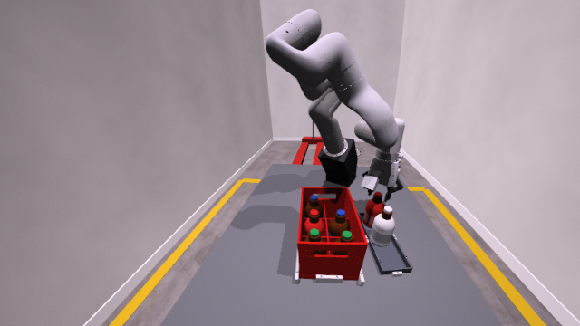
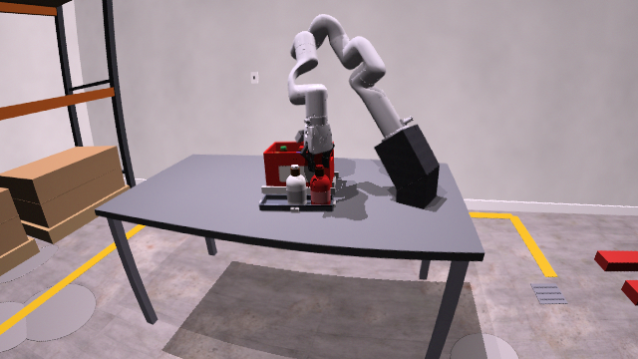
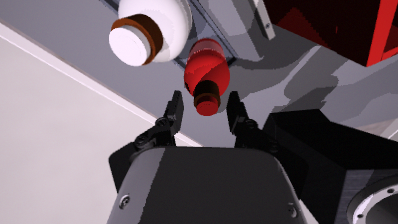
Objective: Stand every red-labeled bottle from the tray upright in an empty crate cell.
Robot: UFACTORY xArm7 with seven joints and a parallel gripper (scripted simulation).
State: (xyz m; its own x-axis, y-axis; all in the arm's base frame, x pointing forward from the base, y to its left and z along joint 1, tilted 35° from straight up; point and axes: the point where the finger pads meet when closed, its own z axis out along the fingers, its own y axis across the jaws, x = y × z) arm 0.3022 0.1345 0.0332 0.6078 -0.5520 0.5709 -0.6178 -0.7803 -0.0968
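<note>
Now: the white bottle 90 mm ahead of my hand and 80 mm below it. Also, from my hand: red crate (100 mm ahead, 220 mm to the right, 80 mm below); then dark tray (90 mm ahead, 150 mm below).
</note>
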